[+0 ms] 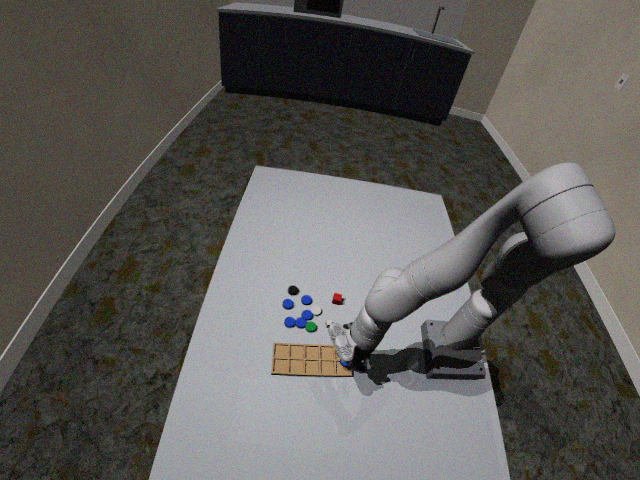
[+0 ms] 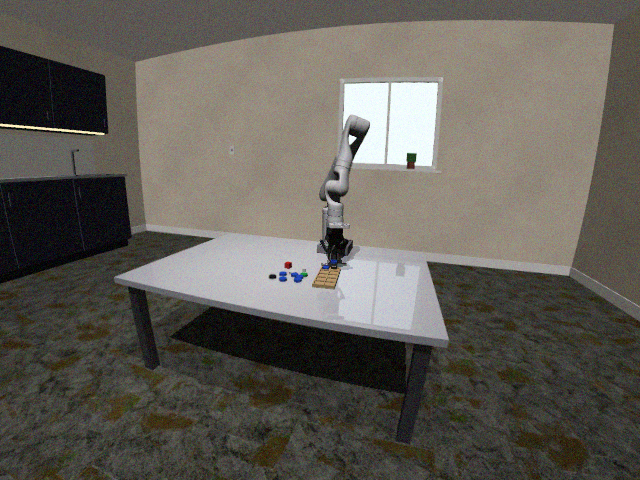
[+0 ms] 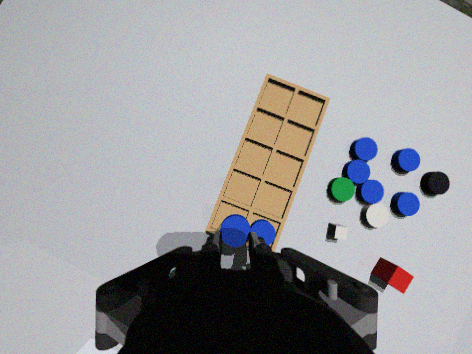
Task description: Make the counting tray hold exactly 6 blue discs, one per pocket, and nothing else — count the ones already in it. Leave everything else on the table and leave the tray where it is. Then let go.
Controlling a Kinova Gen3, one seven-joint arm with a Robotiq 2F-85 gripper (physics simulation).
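The tan counting tray (image 1: 297, 352) (image 2: 324, 284) (image 3: 276, 95) has two rows of pockets. One blue disc (image 2: 325, 267) (image 3: 263, 233) sits in an end pocket nearest the arm; the other pockets whose floors show are empty. My gripper (image 2: 333, 264) (image 3: 235, 240) is shut on another blue disc (image 2: 333, 261) (image 3: 235, 229), over the neighbouring end pocket, beside the first disc. The fingers and held disc hide part of that pocket, and the height above it is hard to tell. Several loose blue discs (image 1: 306, 299) (image 2: 282, 273) (image 3: 364, 149) lie on the table beside the tray.
Among and near the loose discs lie a green disc (image 1: 310, 326) (image 3: 341, 189), a white disc (image 1: 316, 311) (image 3: 375, 216) and a black disc (image 1: 293, 290) (image 3: 435, 183). A small white cube (image 3: 337, 232) and a red cube (image 1: 337, 298) (image 3: 392, 275) are nearer the arm.
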